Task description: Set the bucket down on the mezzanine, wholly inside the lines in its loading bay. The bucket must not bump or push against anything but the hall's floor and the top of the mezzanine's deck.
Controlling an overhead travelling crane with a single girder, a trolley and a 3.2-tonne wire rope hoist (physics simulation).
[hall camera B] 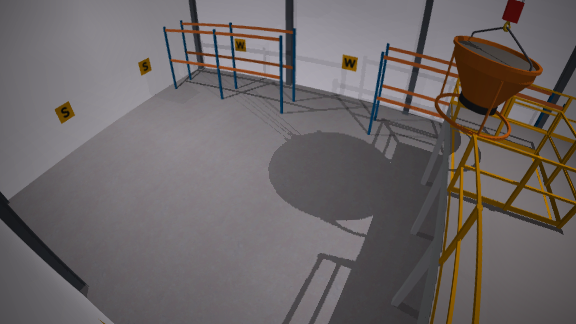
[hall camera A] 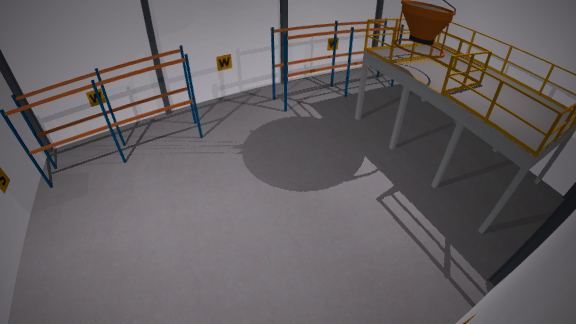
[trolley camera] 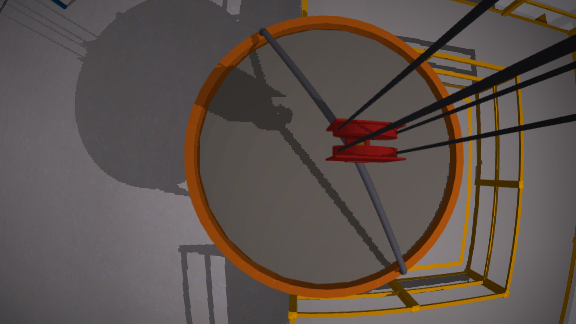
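Note:
An orange bucket [hall camera A: 426, 22] [hall camera B: 492, 75] [trolley camera: 280, 210] hangs upright in the air by its bail, at the loading bay end of the mezzanine [hall camera A: 492, 134] [hall camera B: 525, 270] [trolley camera: 545, 200]. Its foot ring shows below the body in both hall views, apart from its shadow on the deck. My hook [hall camera B: 506, 26] is in the bail, under the red hook block [hall camera B: 513, 11] [trolley camera: 365, 141]. In the trolley view a yellow bay line [trolley camera: 437, 265] shows past the rim at the lower right. The bucket hides the rest of the bay and its own ring there. The exact height above the deck cannot be told.
Yellow railings [hall camera A: 492, 107] [hall camera B: 479, 207] [trolley camera: 520, 185] stand beside the bay on the mezzanine, with a cage-like frame [hall camera A: 470, 70] next to it. Blue and orange racks [hall camera A: 285, 70] [hall camera B: 281, 75] stand by the wall. The bucket's large shadow [hall camera A: 305, 155] [hall camera B: 325, 175] [trolley camera: 135, 100] lies on the floor.

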